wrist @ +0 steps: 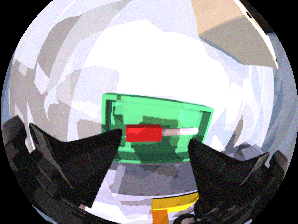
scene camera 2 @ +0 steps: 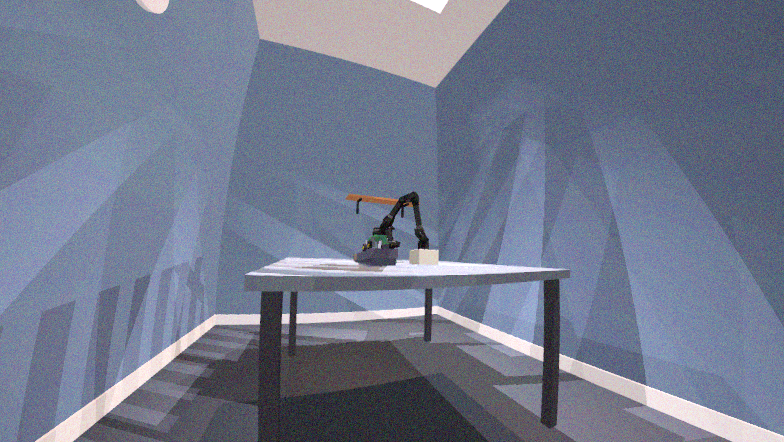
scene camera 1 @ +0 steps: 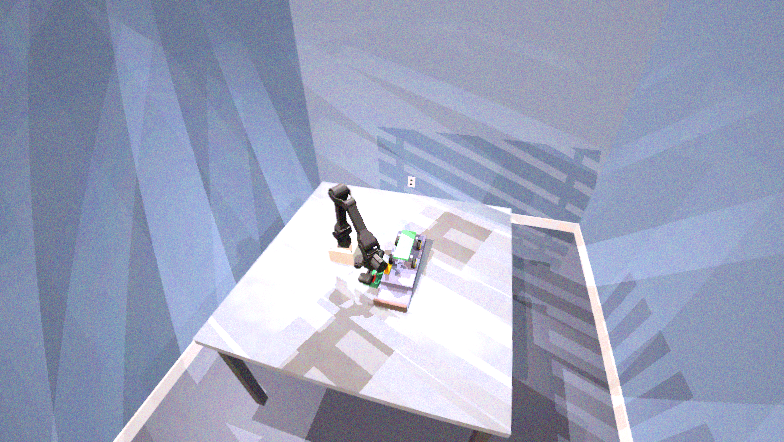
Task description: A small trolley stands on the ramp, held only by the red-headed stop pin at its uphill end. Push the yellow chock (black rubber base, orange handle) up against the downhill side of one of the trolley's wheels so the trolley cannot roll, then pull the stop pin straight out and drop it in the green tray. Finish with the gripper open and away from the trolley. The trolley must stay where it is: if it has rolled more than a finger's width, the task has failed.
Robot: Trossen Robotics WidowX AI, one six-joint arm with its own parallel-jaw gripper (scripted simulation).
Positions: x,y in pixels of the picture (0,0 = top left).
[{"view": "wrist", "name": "gripper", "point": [156,139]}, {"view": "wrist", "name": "red-headed stop pin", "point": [132,132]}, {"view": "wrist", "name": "grey ramp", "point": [134,186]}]
